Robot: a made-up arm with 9 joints. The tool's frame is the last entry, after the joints.
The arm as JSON. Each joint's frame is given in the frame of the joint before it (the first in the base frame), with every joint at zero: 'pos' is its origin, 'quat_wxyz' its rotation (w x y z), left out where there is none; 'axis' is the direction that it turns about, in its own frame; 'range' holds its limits. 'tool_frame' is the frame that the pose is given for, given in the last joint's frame.
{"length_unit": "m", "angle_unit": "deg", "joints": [
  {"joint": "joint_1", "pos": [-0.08, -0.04, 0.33], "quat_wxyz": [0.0, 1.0, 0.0, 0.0], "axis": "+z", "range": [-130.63, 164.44]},
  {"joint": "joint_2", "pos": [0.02, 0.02, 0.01], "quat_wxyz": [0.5, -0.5, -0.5, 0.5], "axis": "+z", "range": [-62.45, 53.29]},
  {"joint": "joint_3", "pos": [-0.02, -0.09, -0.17], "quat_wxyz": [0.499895, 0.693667, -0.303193, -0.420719], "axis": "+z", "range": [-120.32, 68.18]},
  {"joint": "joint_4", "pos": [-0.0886, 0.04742, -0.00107], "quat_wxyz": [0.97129, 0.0, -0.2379, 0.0], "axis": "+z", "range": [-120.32, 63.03]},
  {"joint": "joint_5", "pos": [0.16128, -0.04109, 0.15], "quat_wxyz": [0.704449, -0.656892, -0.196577, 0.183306], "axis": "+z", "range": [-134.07, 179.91]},
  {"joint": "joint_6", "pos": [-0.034, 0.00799, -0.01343], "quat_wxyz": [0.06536, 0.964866, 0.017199, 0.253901], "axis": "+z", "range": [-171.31, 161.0]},
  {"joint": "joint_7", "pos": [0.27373, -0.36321, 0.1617], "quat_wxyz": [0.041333, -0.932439, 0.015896, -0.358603], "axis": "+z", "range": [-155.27, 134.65]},
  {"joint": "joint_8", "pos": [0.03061, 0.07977, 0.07], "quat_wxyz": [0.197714, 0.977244, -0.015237, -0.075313], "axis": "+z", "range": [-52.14, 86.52]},
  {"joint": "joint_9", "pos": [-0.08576, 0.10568, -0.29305], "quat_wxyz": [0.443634, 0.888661, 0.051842, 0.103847], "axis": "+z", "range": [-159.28, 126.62]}
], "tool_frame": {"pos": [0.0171, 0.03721, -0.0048], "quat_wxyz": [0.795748, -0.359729, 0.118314, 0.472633]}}
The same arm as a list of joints. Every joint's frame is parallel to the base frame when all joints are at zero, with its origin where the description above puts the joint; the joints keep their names.
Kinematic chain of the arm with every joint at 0, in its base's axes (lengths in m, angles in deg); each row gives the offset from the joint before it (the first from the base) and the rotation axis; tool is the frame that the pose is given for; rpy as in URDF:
joint_1: xyz -0.08 -0.04 0.33 axis -z
joint_2: xyz 0.02 -0.02 -0.01 axis -x
joint_3: xyz 0.17 0.02 -0.09 axis 0.146201 0.886807 -0.438404
joint_4: xyz -0.07 0.04 0.06 axis +y
joint_5: xyz 0.09 0.15 -0.14 axis -0.973399 0.0597 0.2212
joint_6: xyz 0.02 -0.01 0.03 axis 0.739391 0.083399 -0.668091
joint_7: xyz -0.04 -0.35 -0.33 axis -x
joint_8: xyz -0.07 -0.08 -0.03 axis 0.910474 0.385289 0.150296
joint_9: xyz -0.32 -0.02 0.04 axis -0.197608 -0.929836 -0.310412
tool: xyz 0.04 0 -0.01 rpy 89.6 14.36 29.1
Joint limits (deg, base to tool): -130.63..164.44 -62.45..53.29 -120.32..68.18 -120.32..63.03 -134.07..179.91 -171.31..161 -155.27..134.65 -52.14..86.52 -159.28..126.62

